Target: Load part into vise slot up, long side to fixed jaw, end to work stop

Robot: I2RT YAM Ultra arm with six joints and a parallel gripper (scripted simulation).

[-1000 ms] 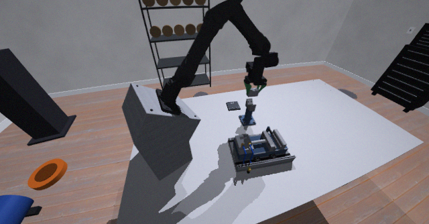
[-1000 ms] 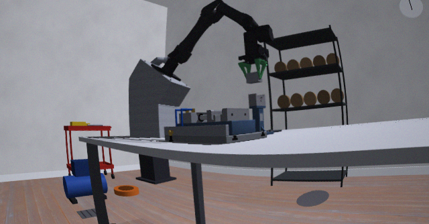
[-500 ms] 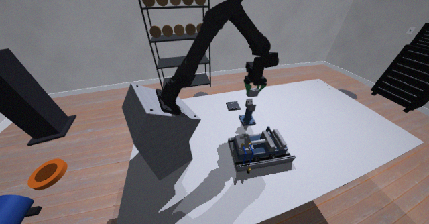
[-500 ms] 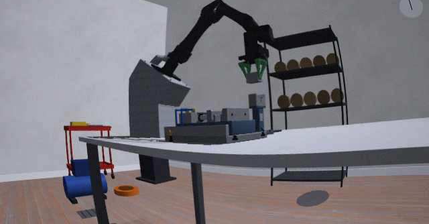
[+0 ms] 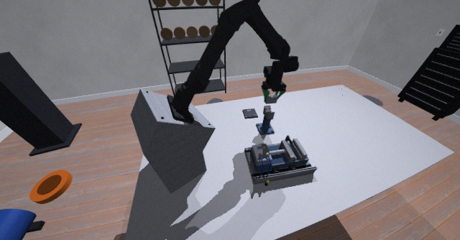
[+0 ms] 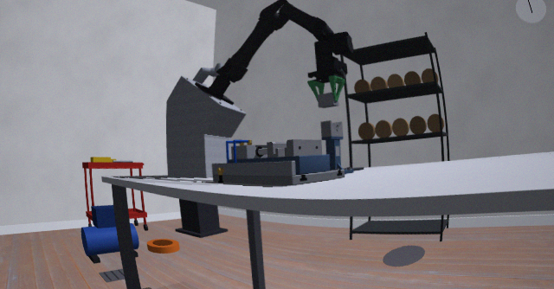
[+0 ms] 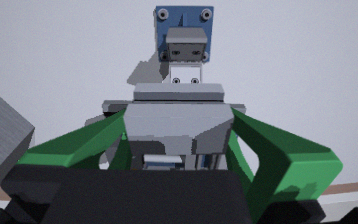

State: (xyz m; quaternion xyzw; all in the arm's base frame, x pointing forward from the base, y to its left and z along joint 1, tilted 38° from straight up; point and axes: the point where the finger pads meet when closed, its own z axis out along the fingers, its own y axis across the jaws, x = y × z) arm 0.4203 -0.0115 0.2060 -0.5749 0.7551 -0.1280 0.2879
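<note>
The part is 1 cm to the left of my hand. Round my hand: cylinder rod 8 cm behind, 21 cm to the right, 15 cm below; work stop 2 cm ahead, 19 cm to the right, 14 cm below; moving jaw 3 cm behind, 22 cm to the right, 15 cm below.
</note>
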